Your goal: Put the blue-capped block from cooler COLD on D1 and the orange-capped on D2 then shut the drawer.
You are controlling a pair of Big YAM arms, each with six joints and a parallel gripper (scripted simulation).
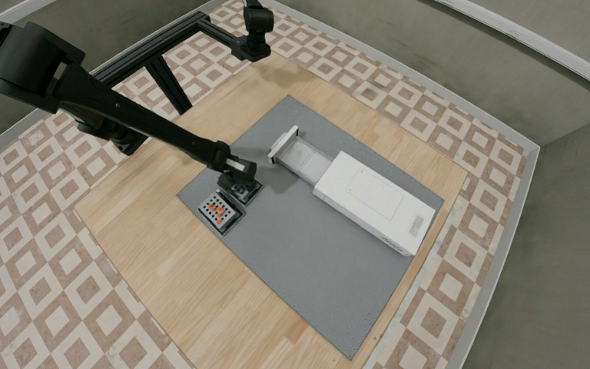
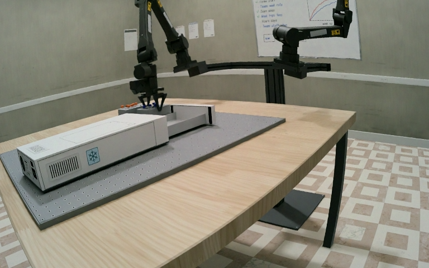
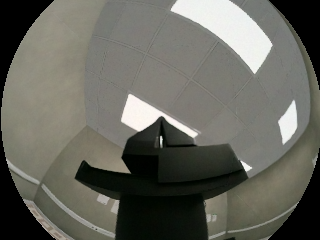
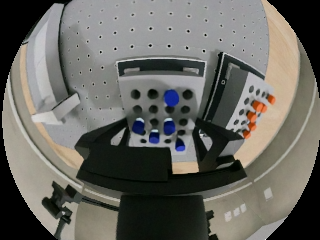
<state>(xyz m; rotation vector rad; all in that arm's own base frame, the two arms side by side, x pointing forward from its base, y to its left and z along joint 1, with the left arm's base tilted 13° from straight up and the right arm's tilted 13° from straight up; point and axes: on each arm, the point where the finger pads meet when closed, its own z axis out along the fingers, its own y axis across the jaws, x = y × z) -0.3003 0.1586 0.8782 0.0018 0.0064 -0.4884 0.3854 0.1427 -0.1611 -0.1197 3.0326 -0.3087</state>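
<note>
Now: the dark deck slot D1 3 cm below my right hand. The rest, counted from my right hand: dark deck slot D2 (3 cm ahead, 14 cm to the right, 3 cm below); white cooler (28 cm ahead, 29 cm to the left).
</note>
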